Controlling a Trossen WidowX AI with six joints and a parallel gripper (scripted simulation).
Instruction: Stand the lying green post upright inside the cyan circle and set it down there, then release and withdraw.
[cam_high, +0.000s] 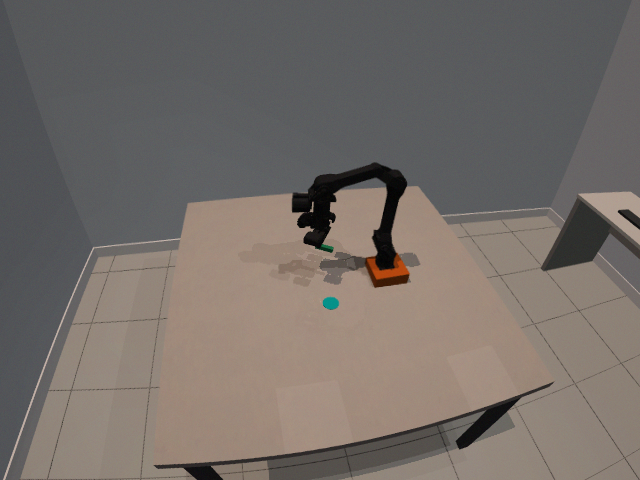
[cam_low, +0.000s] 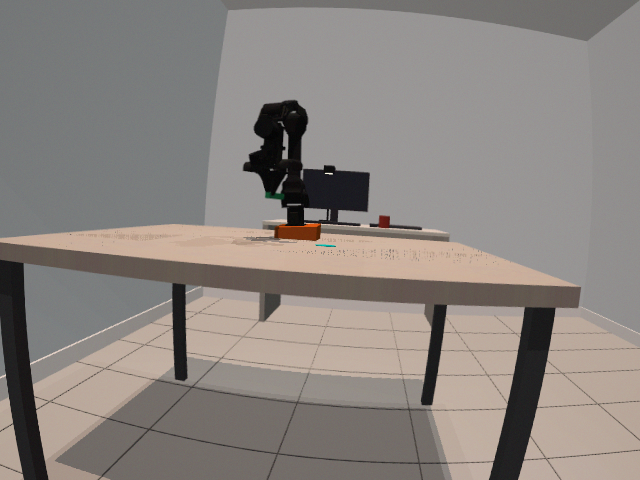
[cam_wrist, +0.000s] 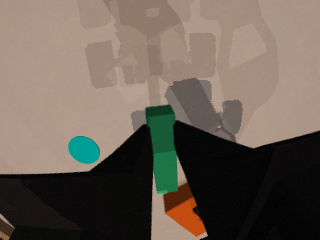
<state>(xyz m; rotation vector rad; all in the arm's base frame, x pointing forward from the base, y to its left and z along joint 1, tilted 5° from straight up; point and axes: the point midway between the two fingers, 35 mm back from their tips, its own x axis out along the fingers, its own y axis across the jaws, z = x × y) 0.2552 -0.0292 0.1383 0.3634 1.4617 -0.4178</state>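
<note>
My gripper tip is 2 cm past the green post and 1 cm to the right of it. Round my gripper tip: cyan circle: 17 cm to the left, 13 cm below, 2 cm behind.
</note>
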